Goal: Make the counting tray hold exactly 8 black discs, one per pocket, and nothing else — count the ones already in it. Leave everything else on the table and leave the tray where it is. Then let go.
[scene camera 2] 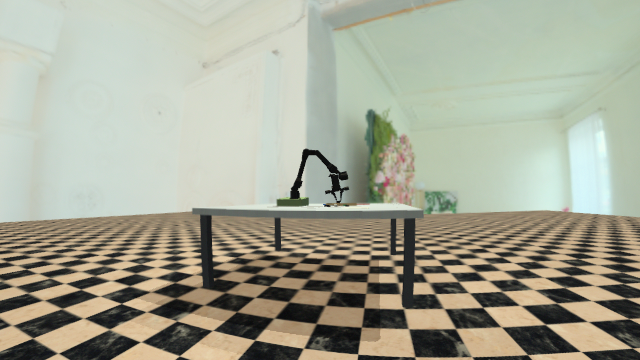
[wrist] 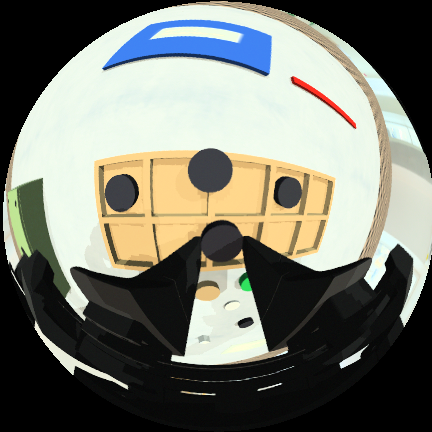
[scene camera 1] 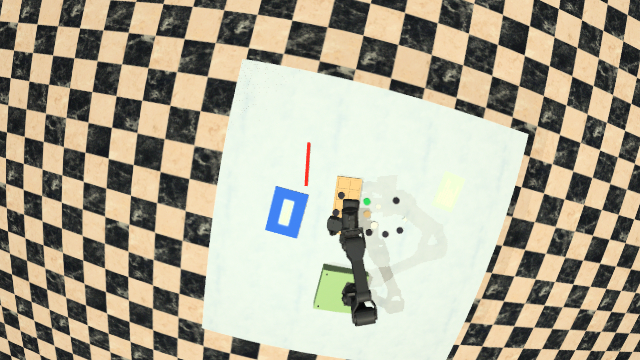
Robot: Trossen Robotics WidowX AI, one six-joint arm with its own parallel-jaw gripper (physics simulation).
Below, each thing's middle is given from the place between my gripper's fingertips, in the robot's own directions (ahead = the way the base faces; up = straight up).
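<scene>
The tan counting tray (wrist: 169, 210) is 30 mm below my hand, and it is also 20 mm ahead of my hand and 10 mm to the left of it.
</scene>
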